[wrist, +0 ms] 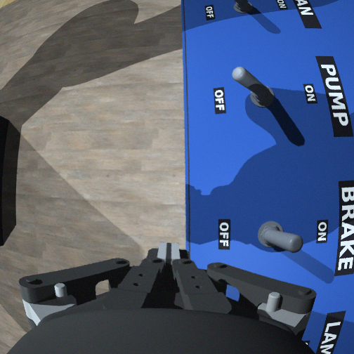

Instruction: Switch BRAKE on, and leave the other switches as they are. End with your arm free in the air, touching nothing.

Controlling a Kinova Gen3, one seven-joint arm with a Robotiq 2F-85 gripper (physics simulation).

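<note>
The BRAKE switch (pixel 284 239) is a grey toggle lever at the lower right of the wrist view. Its tip leans from its base toward the ON label (pixel 322 231), away from the OFF label (pixel 224 234). My gripper (pixel 168 254) is shut and empty. Its tips show left of the panel's edge, apart from the BRAKE lever. The PUMP lever (pixel 250 83) leans toward its OFF label. The FAN lever (pixel 243 6) is cut off by the top edge of the view, so its tilt cannot be told.
The blue panel (pixel 215 160) fills the right side. Part of the LAMP label (pixel 331 334) shows at the bottom right; its lever is hidden. Wood-patterned floor (pixel 110 150) lies left of the panel. A dark object (pixel 8 185) stands at the left edge.
</note>
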